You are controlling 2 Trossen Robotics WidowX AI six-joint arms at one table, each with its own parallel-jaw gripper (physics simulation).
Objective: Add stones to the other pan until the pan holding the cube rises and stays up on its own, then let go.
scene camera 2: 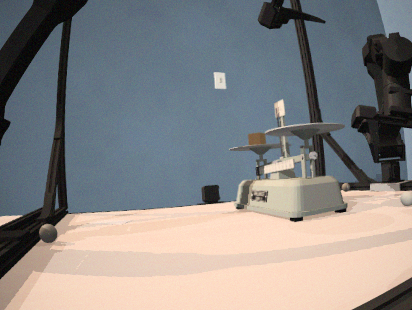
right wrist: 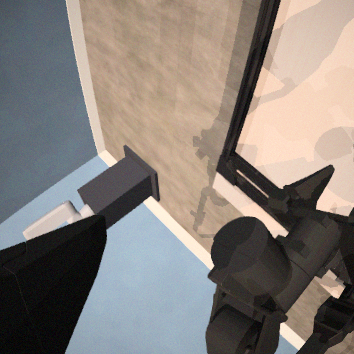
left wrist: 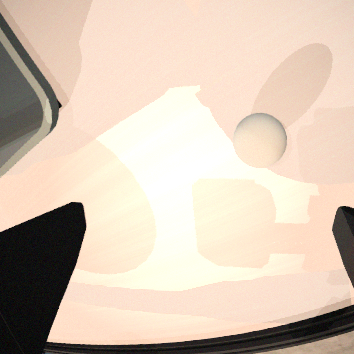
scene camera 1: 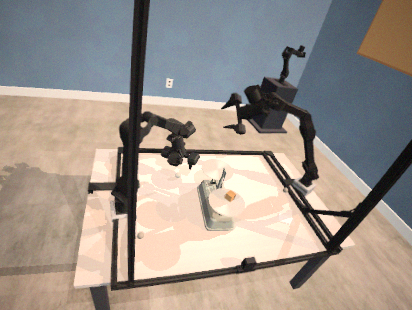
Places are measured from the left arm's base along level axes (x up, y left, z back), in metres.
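Pixels of known places: left gripper, fingertip midpoint: (scene camera 2: 398, 165) (left wrist: 215, 218) (scene camera 1: 182, 167); right gripper, fingertip midpoint: (right wrist: 230, 233) (scene camera 1: 222, 118); left arm's base, link origin: (scene camera 2: 391, 182) (scene camera 1: 123, 208); right arm's base, link origin: (scene camera 1: 305, 182).
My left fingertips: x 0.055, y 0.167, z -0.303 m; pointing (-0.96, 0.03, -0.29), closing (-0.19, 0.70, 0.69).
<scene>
Ahead of a thing's pixels: the offset from my left fingertips to its top centre. "*": to the spot under its first point.
A balance scale (scene camera 1: 218, 223) (scene camera 2: 320, 195) stands mid-table. An orange-brown cube @(dz -0.106, dx +0.097, dy -0.297 m) (scene camera 1: 230, 195) (scene camera 2: 257, 138) sits on one pan @(dz -0.088, dx +0.067, dy -0.311 m) (scene camera 1: 218, 204) (scene camera 2: 237, 148). The other pan @(* dz -0.155, dx +0.078, dy -0.095 m) (scene camera 2: 305, 127) looks bare and stands higher in scene camera 2. A pale round stone @(dz +0.011, dx -0.049, dy +0.011 m) (scene camera 1: 177, 175) (scene camera 2: 407, 198) (left wrist: 260, 140) lies on the table beside the scale. A second stone @(dz +0.253, dx -0.049, dy -0.309 m) (scene camera 1: 140, 235) (scene camera 2: 346, 186) lies farther toward the front left of scene camera 1, a third @(dz -0.558, dx -0.049, dy -0.195 m) (scene camera 1: 285, 189) (scene camera 2: 48, 233) near the right arm's base. My left gripper (scene camera 1: 183, 164) (left wrist: 215, 218) is open and empty above the table near the first stone. My right gripper (scene camera 1: 224, 117) is open and empty, high beyond the back edge.
A black frame (scene camera 1: 200, 278) runs around the table, with upright posts (scene camera 1: 135, 100) at the sides. A small black box @(* dz -0.098, dx -0.025, dy -0.541 m) (scene camera 1: 248, 263) (scene camera 2: 210, 194) sits on the front rail. A dark pedestal (scene camera 1: 274, 110) (right wrist: 120, 192) stands on the floor behind the table.
</scene>
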